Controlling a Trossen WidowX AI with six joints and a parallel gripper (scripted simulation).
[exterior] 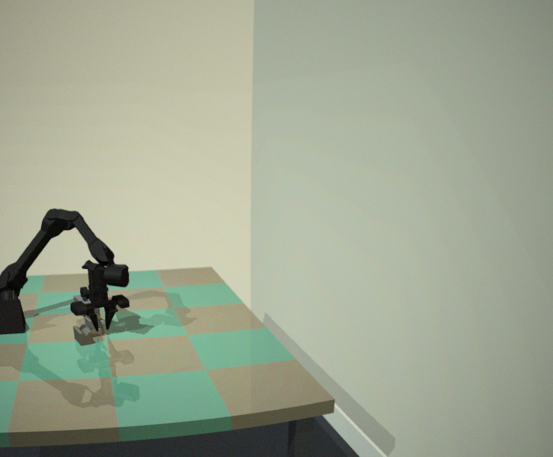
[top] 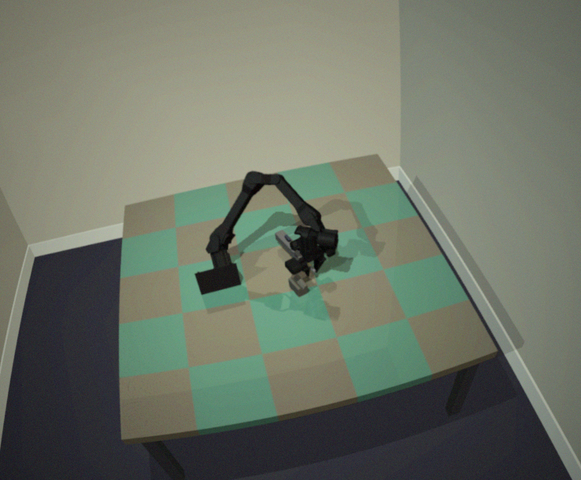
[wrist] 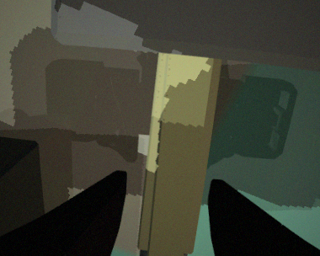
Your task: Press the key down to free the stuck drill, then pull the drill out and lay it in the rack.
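Now: the drill 1 cm behind my gripper tip, 4 cm to the left of it and 4 cm above it. The rest, counted from my gripper tip: rack 6 cm behind, 5 cm to the right, 1 cm above.
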